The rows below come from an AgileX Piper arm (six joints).
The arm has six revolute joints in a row. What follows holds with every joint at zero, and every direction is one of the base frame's. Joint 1 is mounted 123.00 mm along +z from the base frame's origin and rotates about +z. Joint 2 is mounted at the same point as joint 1 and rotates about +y. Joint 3 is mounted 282.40 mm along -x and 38.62 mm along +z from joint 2 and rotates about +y. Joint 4 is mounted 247.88 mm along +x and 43.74 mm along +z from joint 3 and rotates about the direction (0.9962, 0, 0.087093). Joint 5 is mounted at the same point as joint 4 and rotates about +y. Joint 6 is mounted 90.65 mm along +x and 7.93 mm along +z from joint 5 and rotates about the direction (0.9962, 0, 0.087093). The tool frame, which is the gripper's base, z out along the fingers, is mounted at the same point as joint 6; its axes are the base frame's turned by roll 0.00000, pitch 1.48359 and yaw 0.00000 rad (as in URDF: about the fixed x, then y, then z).
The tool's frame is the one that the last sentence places.
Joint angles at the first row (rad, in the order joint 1, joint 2, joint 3, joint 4, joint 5, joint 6):
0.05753 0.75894 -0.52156 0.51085 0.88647 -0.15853
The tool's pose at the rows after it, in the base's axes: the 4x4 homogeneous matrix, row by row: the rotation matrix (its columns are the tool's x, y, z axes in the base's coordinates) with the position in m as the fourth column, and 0 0 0 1 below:
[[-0.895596 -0.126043 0.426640 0.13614], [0.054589 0.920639 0.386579 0.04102], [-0.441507 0.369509 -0.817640 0.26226], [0 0 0 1]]
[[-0.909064 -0.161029 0.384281 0.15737], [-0.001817 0.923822 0.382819 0.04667], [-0.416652 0.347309 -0.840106 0.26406], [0 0 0 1]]
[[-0.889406 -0.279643 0.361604 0.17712], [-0.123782 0.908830 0.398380 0.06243], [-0.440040 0.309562 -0.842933 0.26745], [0 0 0 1]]
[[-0.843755 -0.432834 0.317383 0.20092], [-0.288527 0.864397 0.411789 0.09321], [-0.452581 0.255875 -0.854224 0.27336], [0 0 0 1]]
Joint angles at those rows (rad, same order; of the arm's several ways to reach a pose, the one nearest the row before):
0.05998 0.86920 -0.58720 0.46664 0.92877 -0.17675
0.09640 0.97770 -0.65049 0.44776 0.91848 -0.19230
0.17958 1.07260 -0.71668 0.43783 0.88225 -0.24988
0.31332 1.20114 -0.82980 0.39765 0.86174 -0.28204

